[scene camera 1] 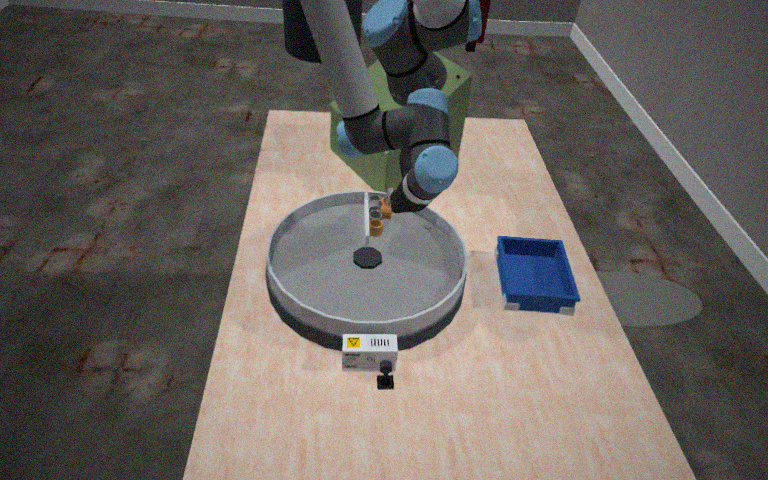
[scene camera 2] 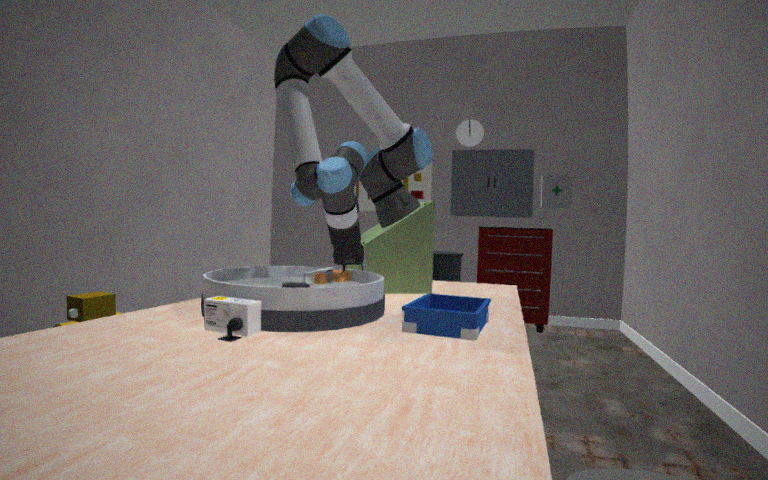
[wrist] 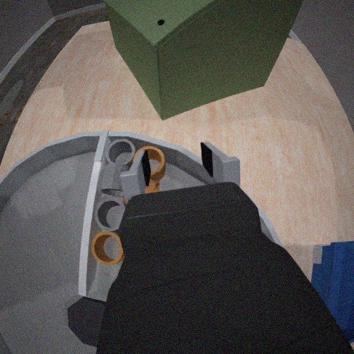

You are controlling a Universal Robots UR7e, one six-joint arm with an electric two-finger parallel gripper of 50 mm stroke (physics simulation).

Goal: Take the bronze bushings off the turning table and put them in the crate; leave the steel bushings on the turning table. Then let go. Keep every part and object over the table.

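Places are measured from the arm's base along level axes (x ahead, y left, z up), in centimetres.
Pixels of known places: gripper, between the fingertips: (scene camera 2: 354, 269); arm's base, origin of its link: (scene camera 1: 418, 82) (scene camera 2: 401, 216).
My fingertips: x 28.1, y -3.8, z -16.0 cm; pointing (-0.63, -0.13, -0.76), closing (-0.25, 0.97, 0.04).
Observation:
For each thing: its top centre in the pictures, then the offset to it from my fingertips. "pt": a spot on its surface instead.
- bronze bushing, centre of its top: (scene camera 1: 376, 223) (scene camera 2: 320, 273) dz -0.8, dx +9.2, dy -5.2 cm
- blue crate, centre of its top: (scene camera 2: 449, 302) (scene camera 1: 536, 265) dz -3.6, dx +17.0, dy +30.2 cm
- white divider, a spot on its surface: (scene camera 1: 367, 217) pt dz -0.3, dx +7.9, dy -7.2 cm
- dark hub, centre of its top: (scene camera 1: 367, 256) (scene camera 2: 295, 283) dz -2.5, dx +18.5, dy -6.7 cm
- white box, a spot on its surface: (scene camera 2: 249, 316) pt dz -5.0, dx +43.0, dy -0.2 cm
The turning table (scene camera 1: 317, 271) (scene camera 2: 339, 298) (wrist: 40, 225) holds the bushings beside its divider. One bronze bushing (scene camera 1: 375, 228) (wrist: 97, 248) stands nearest the hub. Another bronze bushing (wrist: 161, 162) stands near the rim, partly behind my left finger; a further bronze bushing (wrist: 153, 187) shows partly below it. An upright steel bushing (wrist: 111, 154) is near the rim, a steel bushing (wrist: 110, 181) lies below it, and another steel bushing (wrist: 100, 215) stands nearer the hub. My gripper (scene camera 2: 352, 268) (wrist: 174, 156) is open and empty, above the table's far rim. The blue crate (scene camera 1: 538, 303) (scene camera 2: 438, 321) (wrist: 340, 290) looks empty.
The white divider (scene camera 1: 367, 217) (wrist: 89, 225) runs from rim to dark hub (scene camera 1: 367, 257) (wrist: 87, 320). A green pedestal (scene camera 1: 362, 164) (scene camera 2: 399, 254) (wrist: 210, 65) stands behind the turning table. A white box (scene camera 1: 369, 362) (scene camera 2: 249, 316) stands at its front.

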